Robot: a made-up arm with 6 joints. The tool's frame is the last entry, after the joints.
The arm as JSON. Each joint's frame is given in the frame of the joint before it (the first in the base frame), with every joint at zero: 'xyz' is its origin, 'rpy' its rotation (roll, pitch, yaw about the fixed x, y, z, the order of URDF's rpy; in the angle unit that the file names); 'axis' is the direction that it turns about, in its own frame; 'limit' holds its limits. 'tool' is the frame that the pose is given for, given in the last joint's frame.
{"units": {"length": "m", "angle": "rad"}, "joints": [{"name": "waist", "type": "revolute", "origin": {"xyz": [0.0, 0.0, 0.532], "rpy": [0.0, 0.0, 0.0]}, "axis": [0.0, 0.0, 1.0], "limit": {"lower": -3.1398, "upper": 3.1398}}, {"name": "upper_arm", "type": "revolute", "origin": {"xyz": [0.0, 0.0, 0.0], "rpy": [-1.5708, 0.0, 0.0]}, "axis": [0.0, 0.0, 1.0], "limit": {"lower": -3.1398, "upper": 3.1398}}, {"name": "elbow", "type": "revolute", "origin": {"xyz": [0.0, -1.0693, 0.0], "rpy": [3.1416, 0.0, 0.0]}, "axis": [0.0, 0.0, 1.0], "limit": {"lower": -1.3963, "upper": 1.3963}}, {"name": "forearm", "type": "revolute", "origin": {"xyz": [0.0, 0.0, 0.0], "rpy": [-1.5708, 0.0, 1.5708]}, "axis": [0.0, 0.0, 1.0], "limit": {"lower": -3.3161, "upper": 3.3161}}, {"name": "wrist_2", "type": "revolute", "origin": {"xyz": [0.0, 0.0, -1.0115], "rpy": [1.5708, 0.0, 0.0]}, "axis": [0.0, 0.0, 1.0], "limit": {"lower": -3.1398, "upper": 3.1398}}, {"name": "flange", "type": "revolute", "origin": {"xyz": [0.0, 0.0, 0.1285], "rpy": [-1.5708, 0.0, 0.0]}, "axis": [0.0, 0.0, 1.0], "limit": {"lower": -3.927, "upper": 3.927}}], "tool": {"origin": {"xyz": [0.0, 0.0, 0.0], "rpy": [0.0, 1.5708, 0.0]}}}
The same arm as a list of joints. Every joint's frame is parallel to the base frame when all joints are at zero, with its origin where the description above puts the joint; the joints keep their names.
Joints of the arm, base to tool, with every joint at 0 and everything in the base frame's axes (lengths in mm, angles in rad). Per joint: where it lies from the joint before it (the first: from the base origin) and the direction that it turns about. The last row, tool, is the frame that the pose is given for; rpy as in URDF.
waist: offset 0 0 532 axis +z
upper_arm: offset 0 0 0 axis +y
elbow: offset 0 0 1069.3 axis -y
forearm: offset 0 0 0 axis -x
wrist_2: offset 1011.5 0 0 axis -y
flange: offset 0 -128.5 0 axis -x
tool: offset 0 0 0 rpy 0 0 0
Joint limits (rad, base to tool): -3.1398..3.1398 -3.1398..3.1398 -1.3963..1.3963 -3.3161..3.3161 -3.1398..3.1398 -3.927..3.927

